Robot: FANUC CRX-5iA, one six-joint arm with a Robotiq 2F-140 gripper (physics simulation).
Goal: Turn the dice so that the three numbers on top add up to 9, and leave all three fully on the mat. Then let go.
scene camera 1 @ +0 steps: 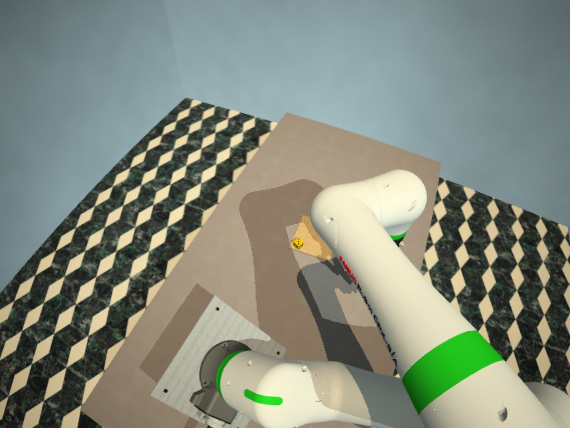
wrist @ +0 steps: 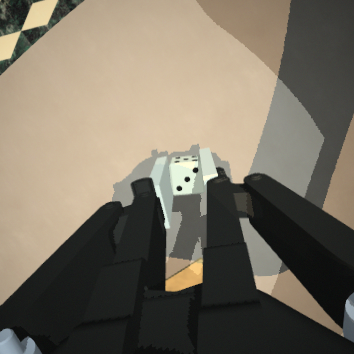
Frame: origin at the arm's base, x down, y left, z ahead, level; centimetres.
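Seen in the pictures: gripper, fingertip midpoint: (wrist: pixel 185 168); arm's base, origin of the base link: (scene camera 1: pixel 228 370).
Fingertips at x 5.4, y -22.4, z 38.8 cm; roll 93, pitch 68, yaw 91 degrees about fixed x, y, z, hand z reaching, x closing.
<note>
Pixels of each thing's top centre, then the offset from my fingertips to it. Level surfaces: height alone.
- white die, middle of its top: (wrist: pixel 186 178) dx -1.5, dy +0.4, dz +0.2 cm
- yellow die, middle of its top: (scene camera 1: pixel 298 241) dx +4.1, dy +22.9, dz +6.8 cm
- orange mat, middle of its top: (wrist: pixel 189 320) (scene camera 1: pixel 315 236) dx +6.6, dy +18.8, dz +12.3 cm
- brown table top, its level: dx +7.0 cm
A white die (wrist: pixel 186 177) is between the fingertip pads in the wrist view, off the mat. The face turned to the camera shows three pips, and a narrow far side shows a row of pips. My gripper (wrist: pixel 185 168) is shut on it; whether the die touches the table I cannot tell. A yellow die (scene camera 1: pixel 298 243) sits near the left corner of the orange mat (scene camera 1: pixel 312 245) (wrist: pixel 186 281) in the scene view; its pips are too small to read surely. The arm hides part of the mat and the gripper there. A green die does not show in either view.
The brown table top (scene camera 1: pixel 280 150) (wrist: pixel 110 90) lies around the mat. The white arm (scene camera 1: pixel 400 280) reaches over the right part of the table. Its base plate (scene camera 1: pixel 200 340) is at the front left. Broad shadows fall across the table and part of the mat.
</note>
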